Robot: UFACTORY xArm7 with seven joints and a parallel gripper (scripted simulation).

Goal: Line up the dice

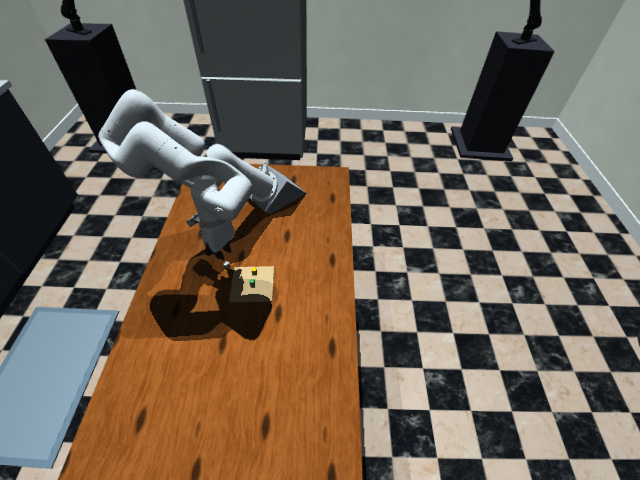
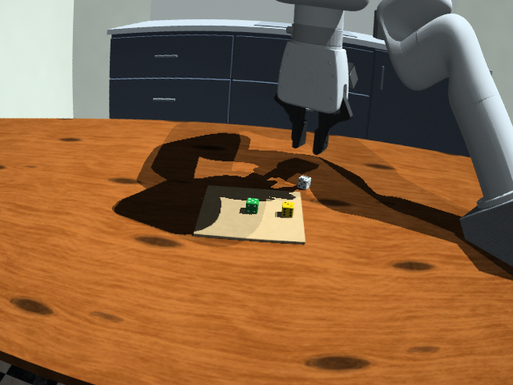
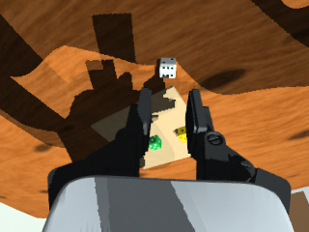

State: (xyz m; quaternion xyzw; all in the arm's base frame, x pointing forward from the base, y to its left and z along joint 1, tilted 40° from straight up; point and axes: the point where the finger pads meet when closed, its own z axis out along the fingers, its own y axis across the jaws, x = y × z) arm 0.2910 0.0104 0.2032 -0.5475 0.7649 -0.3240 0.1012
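The white die lies 8 cm below my hand. The rest, counted from my hand: yellow die 10 cm to the left, 7 cm below, 2 cm ahead; tan mat 10 cm to the left, 8 cm below, 7 cm ahead; green die 10 cm to the left, 7 cm below, 7 cm ahead.
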